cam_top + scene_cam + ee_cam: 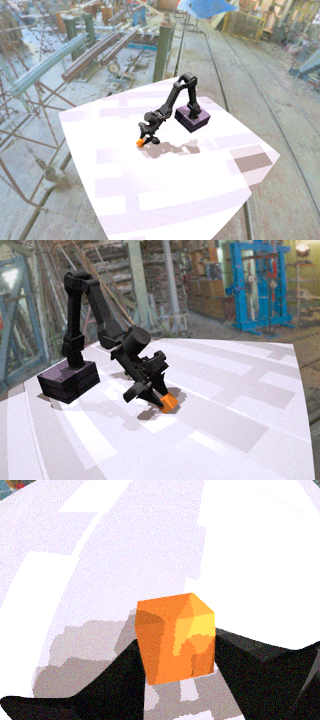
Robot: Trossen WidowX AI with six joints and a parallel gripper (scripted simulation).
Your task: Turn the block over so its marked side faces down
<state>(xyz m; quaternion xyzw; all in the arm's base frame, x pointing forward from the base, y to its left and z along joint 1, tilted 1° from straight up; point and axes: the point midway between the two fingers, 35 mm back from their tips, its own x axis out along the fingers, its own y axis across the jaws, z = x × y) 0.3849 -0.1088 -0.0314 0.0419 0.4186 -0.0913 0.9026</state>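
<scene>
The orange block lies 10 mm below my gripper tip.
</scene>
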